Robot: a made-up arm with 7 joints.
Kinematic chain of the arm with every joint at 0, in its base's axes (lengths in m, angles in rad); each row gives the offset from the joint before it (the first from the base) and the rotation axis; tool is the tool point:
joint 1: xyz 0 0 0 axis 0 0.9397 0.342
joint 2: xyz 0 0 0 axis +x
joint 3: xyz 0 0 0 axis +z
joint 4: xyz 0.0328 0 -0.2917 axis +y
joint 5: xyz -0.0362 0 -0.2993 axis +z
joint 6: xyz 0 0 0 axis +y
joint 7: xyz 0 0 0 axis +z
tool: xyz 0 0 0
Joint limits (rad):
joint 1: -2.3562..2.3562
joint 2: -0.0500..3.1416
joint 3: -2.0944..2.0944
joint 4: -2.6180..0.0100
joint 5: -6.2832..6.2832
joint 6: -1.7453..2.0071
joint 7: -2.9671..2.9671
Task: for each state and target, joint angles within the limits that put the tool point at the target. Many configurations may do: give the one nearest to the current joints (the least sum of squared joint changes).
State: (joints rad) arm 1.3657 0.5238 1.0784 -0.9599 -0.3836 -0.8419 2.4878
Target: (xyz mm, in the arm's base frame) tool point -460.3 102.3 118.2
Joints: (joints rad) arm 2.0132 -0.0500 1.1668 -1.4617 -0.3836 -0.8419 2.4878
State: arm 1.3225 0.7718 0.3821 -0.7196 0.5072 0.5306 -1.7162
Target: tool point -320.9 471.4 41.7
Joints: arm 1.7212 1.0773 0.7004 -0.7932 0.5072 0.5306 -1.7162
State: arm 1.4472 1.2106 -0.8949 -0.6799 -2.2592 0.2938 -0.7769
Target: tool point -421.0 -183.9 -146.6
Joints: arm 1.6595 0.5706 -1.2226 -1.4842 -2.2592 0.2938 -0.7769
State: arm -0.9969 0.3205 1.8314 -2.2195 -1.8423 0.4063 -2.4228
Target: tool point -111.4 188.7 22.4
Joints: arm -0.8323 0.8967 2.0944 -2.6159 -1.8423 0.4063 -2.4228
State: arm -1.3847 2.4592 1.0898 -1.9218 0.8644 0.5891 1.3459
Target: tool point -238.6 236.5 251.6
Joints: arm -1.4275 1.7381 1.2016 -1.8082 0.8644 0.5891 1.3459
